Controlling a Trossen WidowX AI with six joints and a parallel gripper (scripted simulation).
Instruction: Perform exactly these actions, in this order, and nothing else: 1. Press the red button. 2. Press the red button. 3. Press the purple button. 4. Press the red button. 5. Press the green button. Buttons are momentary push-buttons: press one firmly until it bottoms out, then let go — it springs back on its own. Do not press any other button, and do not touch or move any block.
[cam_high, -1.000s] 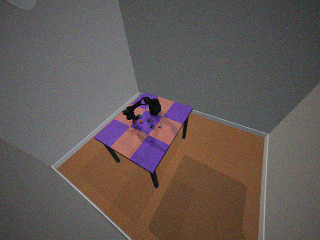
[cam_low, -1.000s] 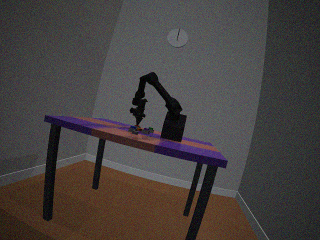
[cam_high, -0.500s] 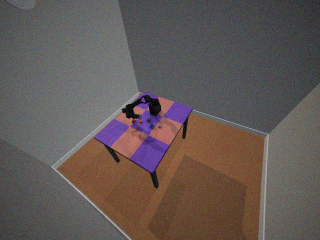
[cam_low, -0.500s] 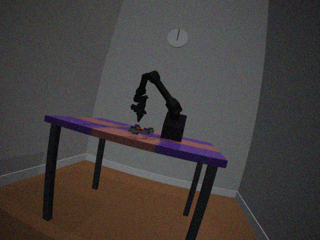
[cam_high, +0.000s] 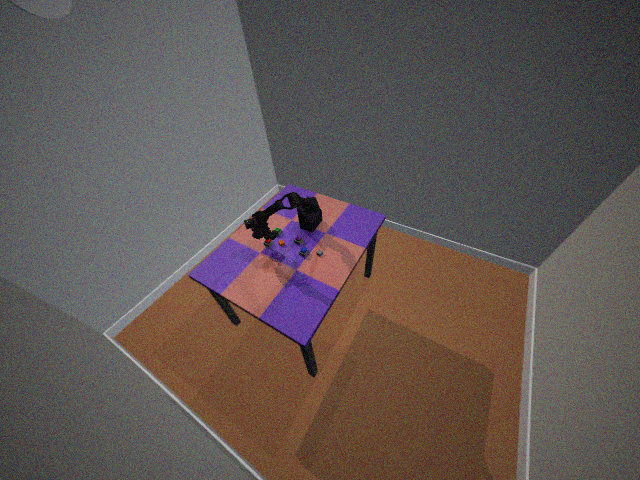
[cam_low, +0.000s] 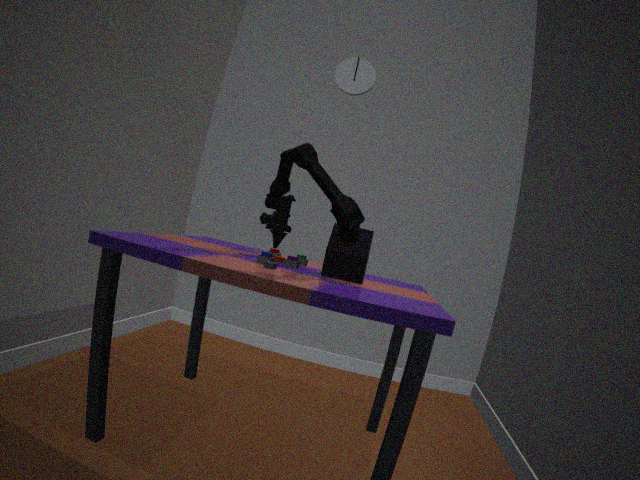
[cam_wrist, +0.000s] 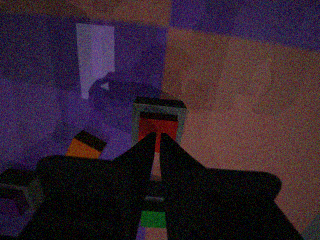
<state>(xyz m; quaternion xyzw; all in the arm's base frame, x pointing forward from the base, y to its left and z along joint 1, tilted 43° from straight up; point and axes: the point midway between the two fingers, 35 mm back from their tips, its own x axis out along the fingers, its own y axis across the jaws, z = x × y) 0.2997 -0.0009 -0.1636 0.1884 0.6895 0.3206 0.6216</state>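
My gripper tip is now 10 mm above the red button. The rest, counted from my gripper tip: green button: 110 mm behind, 20 mm to the right, 10 mm below; purple button: 140 mm behind, 160 mm to the left, 10 mm below; orange block: 60 mm behind, 70 mm to the left, 30 mm below.
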